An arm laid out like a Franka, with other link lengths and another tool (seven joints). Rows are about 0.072 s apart.
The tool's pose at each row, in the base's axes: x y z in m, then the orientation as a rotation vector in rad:
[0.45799, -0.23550, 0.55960, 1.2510, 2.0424, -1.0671]
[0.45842, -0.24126, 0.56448, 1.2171, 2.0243, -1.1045]
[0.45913, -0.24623, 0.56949, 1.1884, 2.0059, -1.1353]
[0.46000, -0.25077, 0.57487, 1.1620, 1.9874, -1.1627]
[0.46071, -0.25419, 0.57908, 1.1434, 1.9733, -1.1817]
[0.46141, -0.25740, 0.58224, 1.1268, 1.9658, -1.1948]
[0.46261, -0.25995, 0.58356, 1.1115, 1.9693, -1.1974]
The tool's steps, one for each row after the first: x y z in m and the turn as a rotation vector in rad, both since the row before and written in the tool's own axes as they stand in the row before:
[-0.00668, -0.00288, 0.00206, 0.0140, -0.0352, -0.0150]
[-0.00643, -0.00254, 0.00160, 0.0117, -0.0315, -0.0110]
[-0.00652, -0.00248, 0.00128, 0.0105, -0.0297, -0.0092]
[-0.00501, -0.00192, 0.00106, 0.0075, -0.0215, -0.0059]
[-0.00406, -0.00147, 0.00147, 0.0037, -0.0155, -0.0070]
[-0.00256, -0.00012, 0.00177, -0.0040, -0.0069, -0.0091]

